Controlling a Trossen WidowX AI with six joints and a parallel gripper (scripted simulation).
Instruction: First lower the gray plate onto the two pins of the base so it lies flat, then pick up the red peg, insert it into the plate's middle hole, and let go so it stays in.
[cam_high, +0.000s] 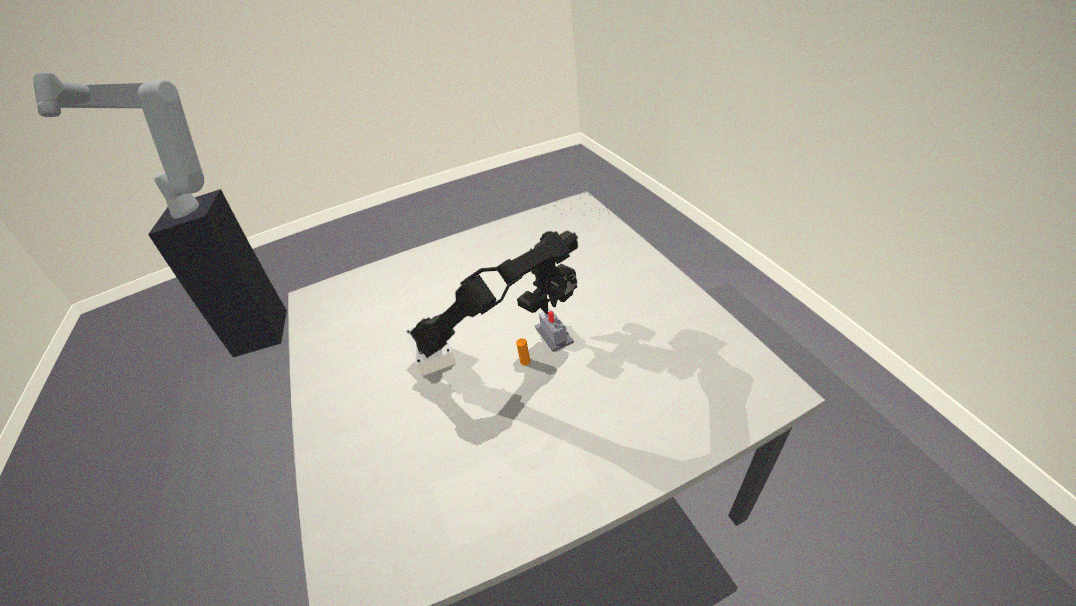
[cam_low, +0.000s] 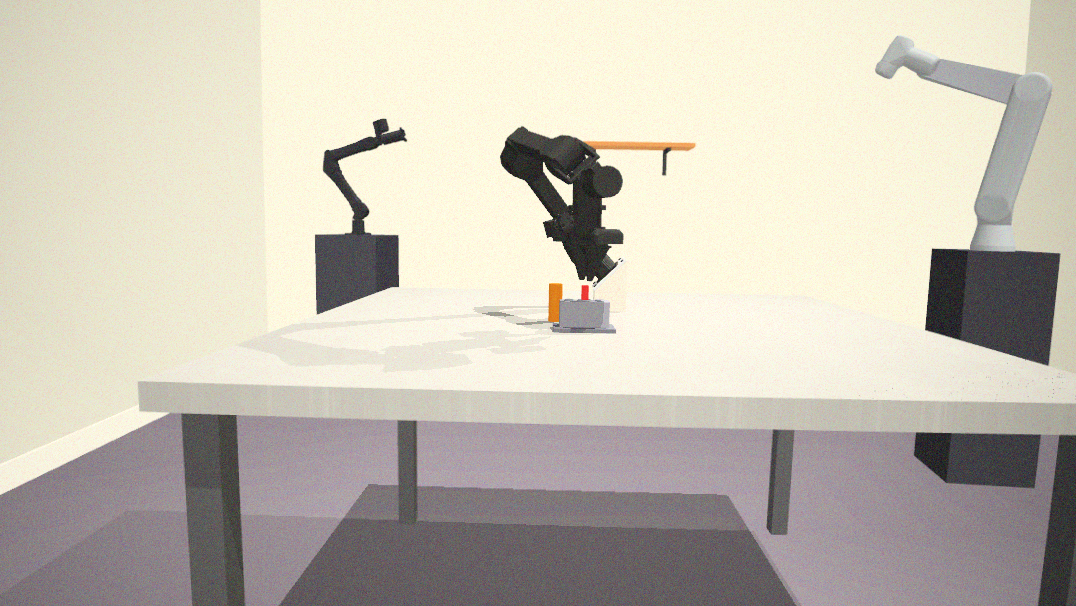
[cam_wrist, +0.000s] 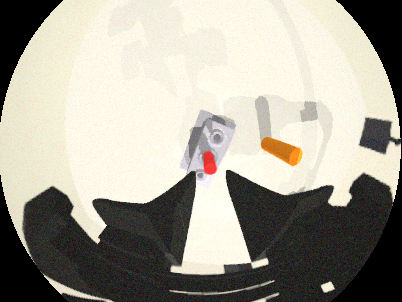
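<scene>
Now: gripper tip 50 mm above the red peg. Also, from my gripper tip: base 90 mm below; gray plate 50 mm below; orange cylinder 110 mm behind, 70 mm to the right, 60 mm below.
</scene>
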